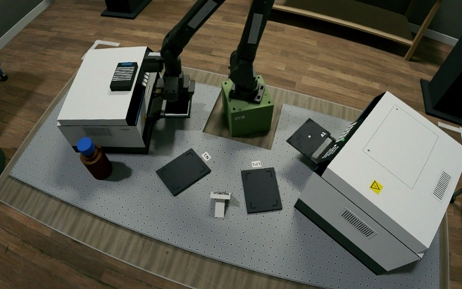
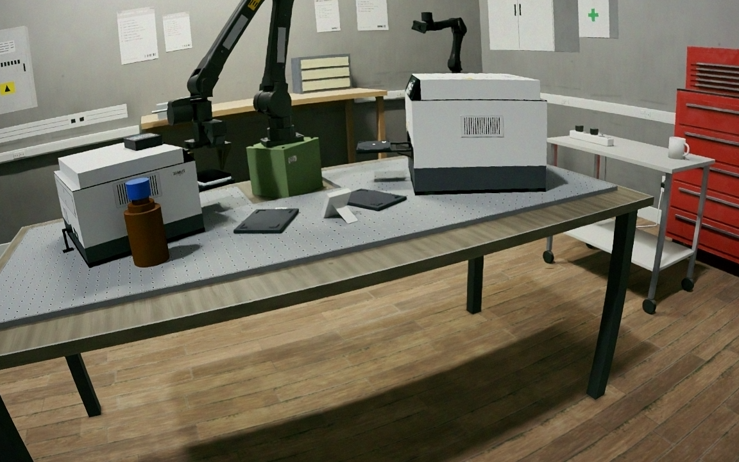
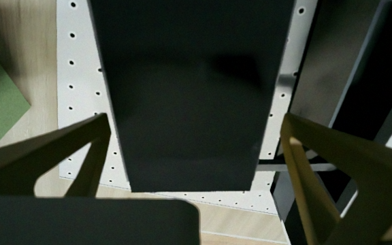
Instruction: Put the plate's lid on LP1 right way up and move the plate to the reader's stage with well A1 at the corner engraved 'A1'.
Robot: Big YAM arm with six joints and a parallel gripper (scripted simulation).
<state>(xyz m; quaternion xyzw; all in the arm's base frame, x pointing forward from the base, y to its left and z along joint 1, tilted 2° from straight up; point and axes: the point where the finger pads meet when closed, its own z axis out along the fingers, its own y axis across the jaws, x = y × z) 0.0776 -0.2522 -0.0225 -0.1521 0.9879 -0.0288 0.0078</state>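
Right now the dark lid is 10 mm below my hand. From my hand the other things lie so: brown capped bottle (330 mm ahead, 190 mm to the right); well plate (20 mm below); N1 nest (240 mm ahead, 110 mm to the left, 100 mm below).
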